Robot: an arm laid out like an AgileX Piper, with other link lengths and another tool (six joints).
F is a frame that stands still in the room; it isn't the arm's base.
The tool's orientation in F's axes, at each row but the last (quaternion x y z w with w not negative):
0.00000, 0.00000, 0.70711, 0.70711
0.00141, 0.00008, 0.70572, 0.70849
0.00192, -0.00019, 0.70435, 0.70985
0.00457, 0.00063, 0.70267, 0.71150
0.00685, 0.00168, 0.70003, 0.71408
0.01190, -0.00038, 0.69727, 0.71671
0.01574, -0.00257, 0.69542, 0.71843
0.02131, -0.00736, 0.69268, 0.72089
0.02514, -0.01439, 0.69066, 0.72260
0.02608, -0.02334, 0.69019, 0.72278
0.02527, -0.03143, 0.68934, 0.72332
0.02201, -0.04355, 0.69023, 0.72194
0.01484, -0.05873, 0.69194, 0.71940
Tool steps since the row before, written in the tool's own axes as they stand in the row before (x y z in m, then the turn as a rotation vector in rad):
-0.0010, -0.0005, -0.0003, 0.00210, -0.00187, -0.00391
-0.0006, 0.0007, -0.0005, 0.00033, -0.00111, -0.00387
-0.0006, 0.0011, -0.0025, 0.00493, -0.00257, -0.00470
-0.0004, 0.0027, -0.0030, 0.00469, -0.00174, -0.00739
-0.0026, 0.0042, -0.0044, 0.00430, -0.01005, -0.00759
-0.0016, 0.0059, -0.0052, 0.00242, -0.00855, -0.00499
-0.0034, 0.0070, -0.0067, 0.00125, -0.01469, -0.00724
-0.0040, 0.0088, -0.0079, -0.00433, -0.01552, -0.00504
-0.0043, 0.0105, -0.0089, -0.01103, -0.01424, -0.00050
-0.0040, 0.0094, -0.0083, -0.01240, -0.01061, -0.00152
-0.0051, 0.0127, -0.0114, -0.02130, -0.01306, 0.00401
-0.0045, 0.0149, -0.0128, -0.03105, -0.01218, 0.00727
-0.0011, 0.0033, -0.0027, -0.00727, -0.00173, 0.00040
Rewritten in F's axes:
0.0005, -0.0010, -0.0003, 0.00187, 0.00210, -0.00391
-0.0007, -0.0006, -0.0005, 0.00110, 0.00033, -0.00387
-0.0011, -0.0006, -0.0025, 0.00260, 0.00492, -0.00469
-0.0027, -0.0003, -0.0030, 0.00174, 0.00471, -0.00738
-0.0043, -0.0025, -0.0044, 0.01004, 0.00416, -0.00768
-0.0060, -0.0013, -0.0051, 0.00853, 0.00227, -0.00509
-0.0072, -0.0030, -0.0067, 0.01459, 0.00096, -0.00748
-0.0091, -0.0033, -0.0079, 0.01523, -0.00473, -0.00553
-0.0108, -0.0033, -0.0090, 0.01371, -0.01161, -0.00135
-0.0096, -0.0030, -0.0085, 0.01002, -0.01274, -0.00244
-0.0128, -0.0036, -0.0119, 0.01199, -0.02216, 0.00237
-0.0147, -0.0026, -0.0136, 0.01058, -0.03212, 0.00468
-0.0032, -0.0007, -0.0030, 0.00144, -0.00734, -0.00026

